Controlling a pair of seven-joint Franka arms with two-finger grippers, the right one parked.
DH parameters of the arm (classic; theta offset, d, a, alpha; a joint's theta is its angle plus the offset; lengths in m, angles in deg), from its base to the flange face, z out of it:
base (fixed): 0 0 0 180
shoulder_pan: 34.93 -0.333 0 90
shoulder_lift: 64.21 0 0 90
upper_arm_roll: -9.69 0.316 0.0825 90
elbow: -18.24 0 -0.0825 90
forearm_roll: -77.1 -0.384 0 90
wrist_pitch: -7.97 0 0.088 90
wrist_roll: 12 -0.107 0 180
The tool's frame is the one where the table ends.
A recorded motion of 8 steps. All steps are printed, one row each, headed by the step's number.
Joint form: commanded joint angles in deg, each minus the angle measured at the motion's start. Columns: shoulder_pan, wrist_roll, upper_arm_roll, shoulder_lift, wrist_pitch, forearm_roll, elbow.
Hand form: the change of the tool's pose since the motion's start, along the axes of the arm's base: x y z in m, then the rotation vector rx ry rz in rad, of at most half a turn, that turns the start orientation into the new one. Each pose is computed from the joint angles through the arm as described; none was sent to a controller.
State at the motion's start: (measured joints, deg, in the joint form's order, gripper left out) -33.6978 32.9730 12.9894 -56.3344 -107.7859 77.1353 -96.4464
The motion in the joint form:
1: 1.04 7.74 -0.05 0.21 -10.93 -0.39 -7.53
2: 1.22 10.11 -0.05 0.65 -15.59 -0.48 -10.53
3: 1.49 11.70 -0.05 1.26 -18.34 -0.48 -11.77
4: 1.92 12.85 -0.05 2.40 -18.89 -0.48 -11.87
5: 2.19 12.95 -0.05 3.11 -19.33 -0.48 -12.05
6: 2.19 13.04 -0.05 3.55 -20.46 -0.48 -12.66
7: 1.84 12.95 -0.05 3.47 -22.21 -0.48 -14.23
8: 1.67 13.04 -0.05 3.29 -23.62 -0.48 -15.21
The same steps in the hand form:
1: -0.0141 -0.0105 -0.0444 0.0189 -0.0564 0.1106
2: -0.0211 -0.0122 -0.0641 0.0225 -0.0781 0.1472
3: -0.0230 -0.0148 -0.0748 0.0236 -0.0940 0.1698
4: -0.0231 -0.0188 -0.0856 0.0268 -0.0824 0.1820
5: -0.0238 -0.0214 -0.0929 0.0281 -0.0747 0.1788
6: -0.0257 -0.0213 -0.0997 0.0284 -0.0761 0.1802
7: -0.0318 -0.0180 -0.1072 0.0279 -0.0805 0.1846
8: -0.0349 -0.0164 -0.1102 0.0268 -0.0911 0.1891

